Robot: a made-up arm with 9 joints. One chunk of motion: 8 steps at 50 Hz.
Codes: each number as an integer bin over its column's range. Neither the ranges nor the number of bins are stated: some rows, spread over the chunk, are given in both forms.
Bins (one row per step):
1: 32 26 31 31 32 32 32 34 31
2: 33 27 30 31 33 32 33 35 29
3: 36 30 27 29 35 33 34 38 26
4: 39 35 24 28 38 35 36 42 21
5: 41 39 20 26 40 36 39 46 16
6: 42 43 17 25 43 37 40 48 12
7: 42 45 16 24 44 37 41 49 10
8: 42 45 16 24 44 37 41 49 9
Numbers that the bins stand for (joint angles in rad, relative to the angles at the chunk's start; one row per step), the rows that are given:
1: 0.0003 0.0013 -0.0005 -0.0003 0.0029 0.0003 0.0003 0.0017 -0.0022
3: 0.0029 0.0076 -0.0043 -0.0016 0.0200 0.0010 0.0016 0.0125 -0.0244
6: 0.0067 0.0283 -0.0138 -0.0041 0.0657 0.0035 0.0054 0.0395 -0.0867
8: 0.0067 0.0314 -0.0148 -0.0048 0.0714 0.0035 0.0060 0.0422 -0.1000
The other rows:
2: 0.0010 0.0029 -0.0014 -0.0003 0.0086 0.0003 0.0010 0.0044 -0.0111
4: 0.0048 0.0156 -0.0071 -0.0022 0.0371 0.0022 0.0029 0.0233 -0.0467
5: 0.0060 0.0219 -0.0110 -0.0035 0.0486 0.0029 0.0048 0.0341 -0.0689
7: 0.0067 0.0314 -0.0148 -0.0048 0.0714 0.0035 0.0060 0.0422 -0.0956

